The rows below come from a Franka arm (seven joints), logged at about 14 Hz.
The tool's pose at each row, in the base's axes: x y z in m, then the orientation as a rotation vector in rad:
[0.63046 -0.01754 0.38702 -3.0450 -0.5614 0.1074]
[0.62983 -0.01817 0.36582 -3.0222 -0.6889 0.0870]
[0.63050 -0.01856 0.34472 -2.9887 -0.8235 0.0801]
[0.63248 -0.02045 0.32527 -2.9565 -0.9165 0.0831]
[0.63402 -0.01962 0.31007 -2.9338 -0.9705 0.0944]
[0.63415 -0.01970 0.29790 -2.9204 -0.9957 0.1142]
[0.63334 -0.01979 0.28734 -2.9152 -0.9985 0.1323]
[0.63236 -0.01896 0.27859 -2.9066 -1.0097 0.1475]
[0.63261 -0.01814 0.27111 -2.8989 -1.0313 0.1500]
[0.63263 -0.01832 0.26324 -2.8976 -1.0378 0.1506]
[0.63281 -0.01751 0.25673 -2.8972 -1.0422 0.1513]
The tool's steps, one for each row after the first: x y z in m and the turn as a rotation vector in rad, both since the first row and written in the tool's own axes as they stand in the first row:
[0.00046 0.00154 0.02116 -0.0076 0.0101 -0.0837]
[0.00222 0.00330 0.04212 -0.0111 0.0119 -0.1731]
[0.00456 0.00684 0.06130 -0.0079 0.0088 -0.2366]
[0.00721 0.00745 0.07636 -0.0028 0.0012 -0.2743]
[0.00804 0.00824 0.08848 0.0031 -0.0114 -0.2922]
[0.00788 0.00862 0.09906 0.0084 -0.0225 -0.2948]
[0.00780 0.00799 0.10788 0.0138 -0.0320 -0.3033]
[0.00877 0.00772 0.11534 0.0137 -0.0341 -0.3182]
[0.00920 0.00833 0.12318 0.0126 -0.0347 -0.3224]
[0.01005 0.00800 0.12968 0.0115 -0.0354 -0.3251]

